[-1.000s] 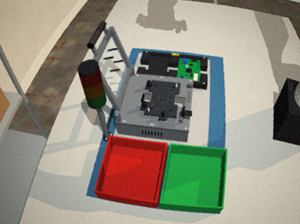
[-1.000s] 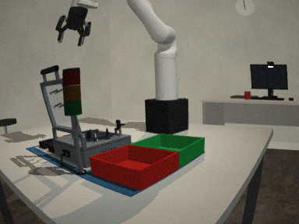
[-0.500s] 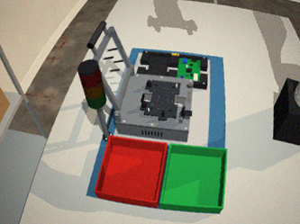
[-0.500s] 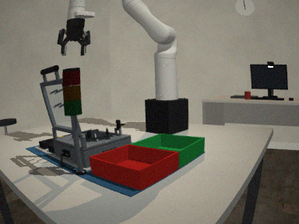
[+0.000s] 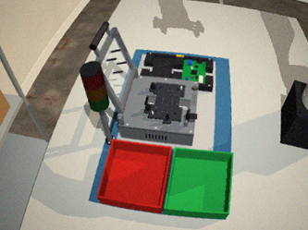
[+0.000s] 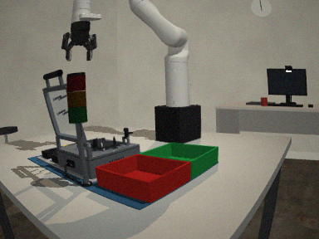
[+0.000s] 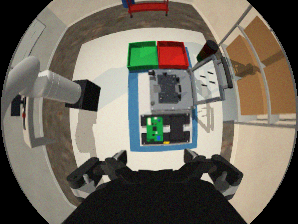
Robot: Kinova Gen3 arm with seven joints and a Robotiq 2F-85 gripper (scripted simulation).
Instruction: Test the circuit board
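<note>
My hand is 31 cm above the green circuit board. From my hand the other things lie so: tester lid 16 cm ahead, 19 cm to the left, 15 cm below; green bin 9 cm behind, 36 cm to the left, 32 cm below; red bin 6 cm ahead, 38 cm to the left, 32 cm below.
</note>
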